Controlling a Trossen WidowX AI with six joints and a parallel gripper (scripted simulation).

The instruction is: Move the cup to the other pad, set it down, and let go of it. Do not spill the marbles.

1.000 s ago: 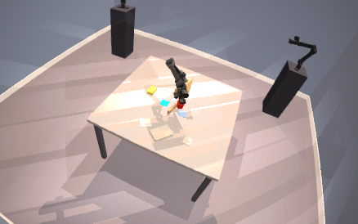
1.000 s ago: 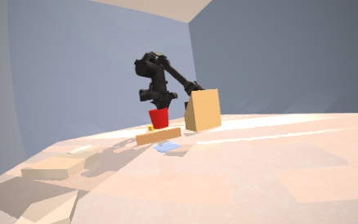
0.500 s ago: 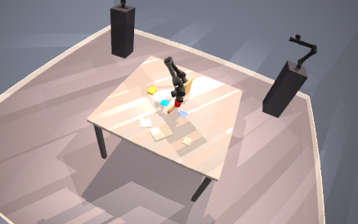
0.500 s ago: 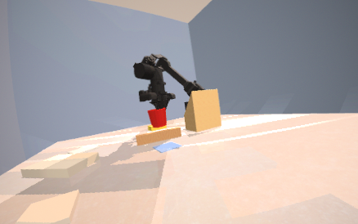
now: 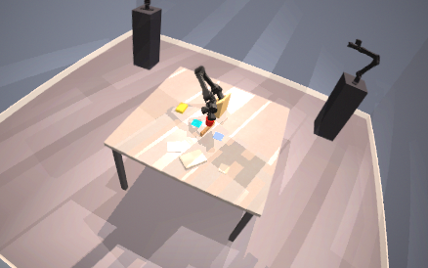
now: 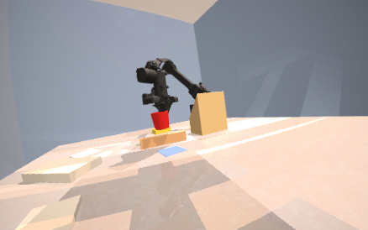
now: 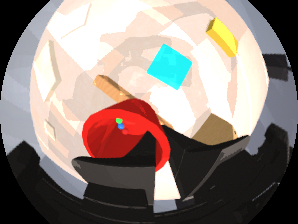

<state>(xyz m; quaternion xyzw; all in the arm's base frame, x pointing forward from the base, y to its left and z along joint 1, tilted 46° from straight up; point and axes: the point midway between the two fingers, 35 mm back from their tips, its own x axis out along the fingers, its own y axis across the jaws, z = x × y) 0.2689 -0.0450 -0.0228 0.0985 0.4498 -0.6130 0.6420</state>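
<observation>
My gripper tip is now 11 cm above the cyan pad and 10 cm to the left of it. Also, from my gripper tip: red cup: 3 cm ahead, 1 cm to the left; then thin wooden bar: 9 cm below, 2 cm ahead, 1 cm to the left.
</observation>
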